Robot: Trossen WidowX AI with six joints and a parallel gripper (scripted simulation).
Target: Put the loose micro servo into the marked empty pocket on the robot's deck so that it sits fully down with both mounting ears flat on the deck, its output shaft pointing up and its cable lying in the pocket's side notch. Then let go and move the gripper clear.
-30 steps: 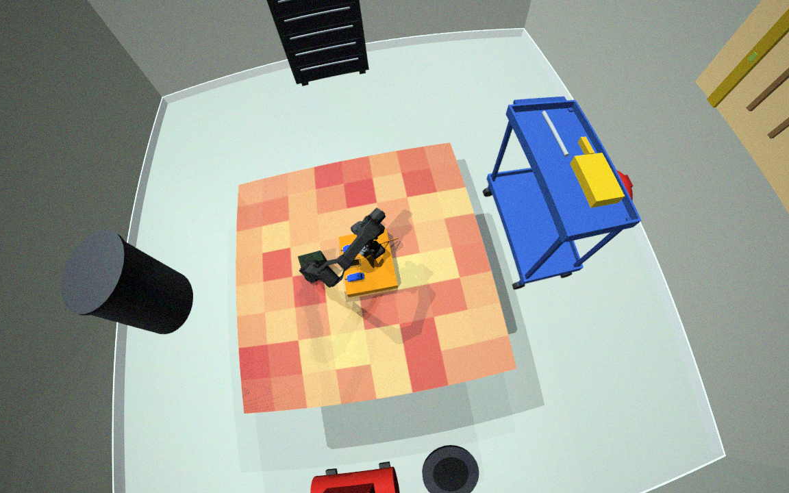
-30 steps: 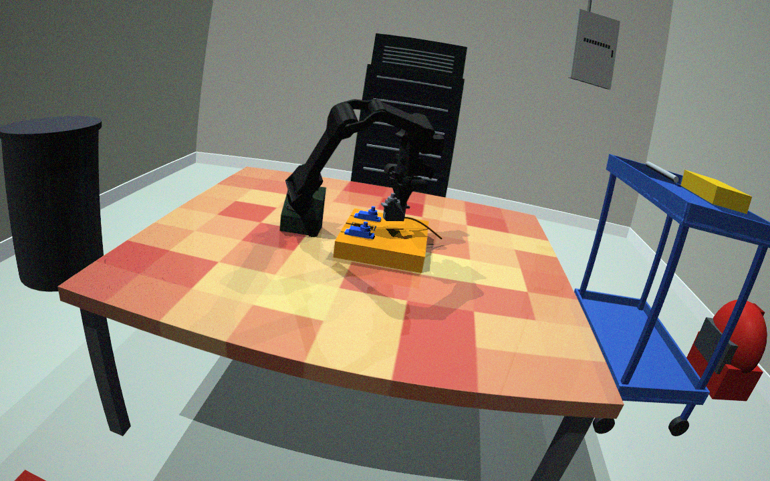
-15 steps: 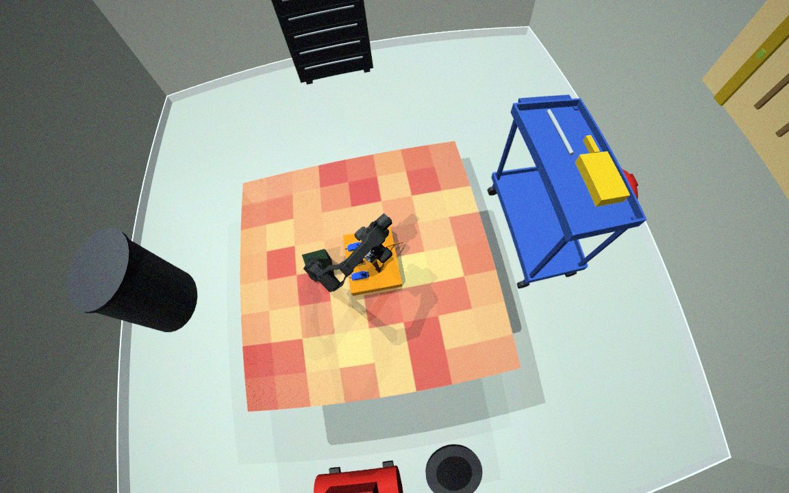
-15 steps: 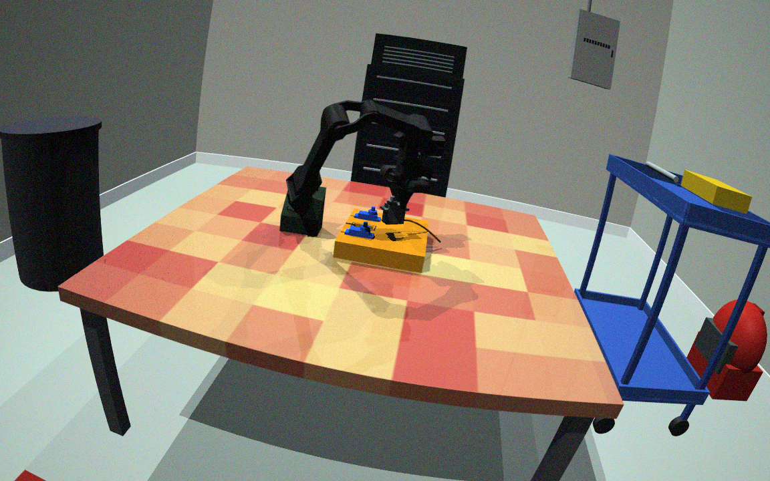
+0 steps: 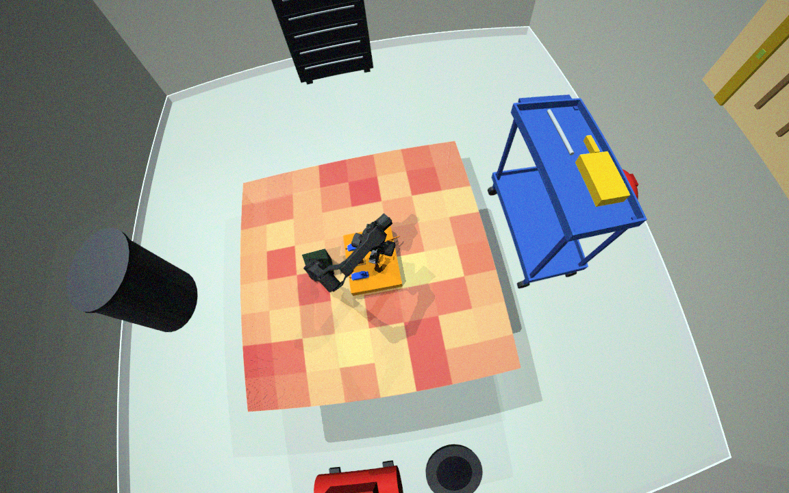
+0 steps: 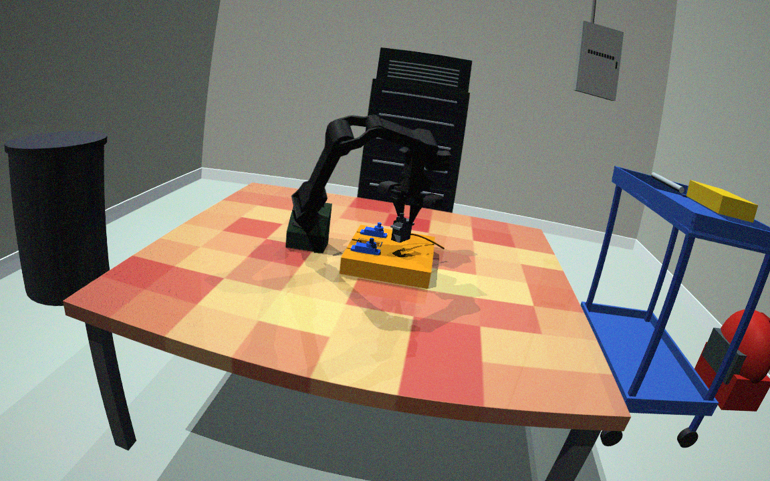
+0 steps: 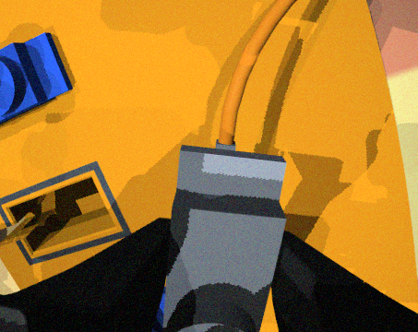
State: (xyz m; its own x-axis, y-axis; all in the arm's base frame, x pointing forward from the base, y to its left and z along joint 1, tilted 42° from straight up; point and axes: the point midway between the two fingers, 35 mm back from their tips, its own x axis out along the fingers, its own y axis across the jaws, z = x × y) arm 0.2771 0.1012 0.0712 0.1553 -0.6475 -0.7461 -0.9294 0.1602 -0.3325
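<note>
My gripper tip is 1 cm short of the deck and 10 cm above it.
</note>
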